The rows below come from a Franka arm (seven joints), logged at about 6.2 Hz.
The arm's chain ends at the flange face. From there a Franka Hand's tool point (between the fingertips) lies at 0.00 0.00 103.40 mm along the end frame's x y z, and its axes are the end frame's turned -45 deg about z.
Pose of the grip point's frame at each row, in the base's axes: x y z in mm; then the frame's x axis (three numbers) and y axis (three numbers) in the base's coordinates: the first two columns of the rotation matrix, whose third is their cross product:
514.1, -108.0, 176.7, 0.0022, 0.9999, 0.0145, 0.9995, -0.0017, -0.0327
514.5, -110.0, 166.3, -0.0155, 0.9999, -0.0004, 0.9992, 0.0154, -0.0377
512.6, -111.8, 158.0, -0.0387, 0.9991, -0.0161, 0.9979, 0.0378, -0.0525
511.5, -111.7, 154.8, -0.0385, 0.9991, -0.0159, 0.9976, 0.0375, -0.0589
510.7, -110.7, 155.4, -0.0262, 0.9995, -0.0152, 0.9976, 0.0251, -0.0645
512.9, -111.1, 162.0, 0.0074, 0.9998, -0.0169, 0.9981, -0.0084, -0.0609
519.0, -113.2, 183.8, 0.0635, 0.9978, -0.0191, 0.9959, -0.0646, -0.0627
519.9, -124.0, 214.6, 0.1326, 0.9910, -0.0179, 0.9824, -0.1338, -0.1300
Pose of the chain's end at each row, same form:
517.5, -109.5, 280.0, 0.7083, 0.7058, -0.0129, 0.7052, -0.7082, -0.0334
518.4, -109.9, 269.6, 0.6956, 0.7179, -0.0269, 0.7175, -0.6961, -0.0264
518.0, -109.9, 261.2, 0.6783, 0.7332, -0.0485, 0.7330, -0.6797, -0.0257
517.5, -109.8, 258.0, 0.6782, 0.7330, -0.0529, 0.7326, -0.6800, -0.0304
517.3, -109.0, 258.6, 0.6869, 0.7245, -0.0564, 0.7239, -0.6890, -0.0349
519.2, -109.4, 265.2, 0.7110, 0.7010, -0.0550, 0.7005, -0.7129, -0.0311
525.6, -111.6, 287.0, 0.7491, 0.6599, -0.0578, 0.6593, -0.7512, -0.0308
533.5, -124.0, 317.1, 0.7884, 0.6061, -0.1046, 0.6009, -0.7954, -0.0793

